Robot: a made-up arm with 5 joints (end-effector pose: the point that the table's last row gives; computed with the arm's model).
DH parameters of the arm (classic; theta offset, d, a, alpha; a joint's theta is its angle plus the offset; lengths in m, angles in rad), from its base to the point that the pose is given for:
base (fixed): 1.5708 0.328 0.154 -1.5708
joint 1: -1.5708 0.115 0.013 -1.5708
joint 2: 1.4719 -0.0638 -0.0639 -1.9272
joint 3: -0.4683 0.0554 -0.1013 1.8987
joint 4: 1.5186 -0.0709 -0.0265 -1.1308
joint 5: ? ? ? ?
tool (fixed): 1.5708 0.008 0 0
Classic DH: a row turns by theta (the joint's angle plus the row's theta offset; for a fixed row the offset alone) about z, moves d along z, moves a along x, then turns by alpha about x.
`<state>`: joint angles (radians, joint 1 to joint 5).
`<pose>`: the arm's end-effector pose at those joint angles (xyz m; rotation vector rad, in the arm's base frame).
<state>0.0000 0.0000 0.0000 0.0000 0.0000</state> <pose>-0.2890 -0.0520 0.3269 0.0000 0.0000 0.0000</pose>
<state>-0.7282 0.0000 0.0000 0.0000 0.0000</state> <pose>-0.2890 0.0009 0.1901 0.7282 0.0000 0.0000</pose>
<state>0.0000 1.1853 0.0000 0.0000 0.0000</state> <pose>-0.1934 -0.0520 0.4969 0.0000 1.1853 0.0000</pose>
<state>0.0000 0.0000 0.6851 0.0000 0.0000</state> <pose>-0.3453 0.0420 0.2862 0.0633 -0.2391 -0.6389</pose>
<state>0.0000 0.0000 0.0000 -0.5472 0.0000</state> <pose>-0.2975 -0.0574 0.2928 0.2330 -0.4948 0.0192</pose>
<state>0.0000 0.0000 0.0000 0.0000 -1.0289</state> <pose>-0.2890 -0.0507 0.3085 1.0289 0.0000 0.0000</pose>
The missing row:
joint 5: 1.532 0.0542 0.017 -1.5708
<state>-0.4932 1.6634 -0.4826 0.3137 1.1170</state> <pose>-0.0800 -0.0803 0.3208 -0.1763 1.0016 1.8621</pose>
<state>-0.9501 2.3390 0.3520 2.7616 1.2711</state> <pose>-0.1091 -0.0322 0.2967 0.1036 -0.1534 -1.3368</pose>
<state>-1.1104 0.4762 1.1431 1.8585 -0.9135</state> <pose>-0.2779 0.0662 0.2745 1.1315 2.3040 -0.7997</pose>
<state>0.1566 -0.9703 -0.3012 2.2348 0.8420</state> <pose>-0.1125 0.0044 0.3052 -1.8778 1.3652 -0.0474</pose>
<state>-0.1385 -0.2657 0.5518 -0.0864 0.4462</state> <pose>-0.3216 0.0392 0.2214 -0.1589 -0.3709 -0.6357</pose>
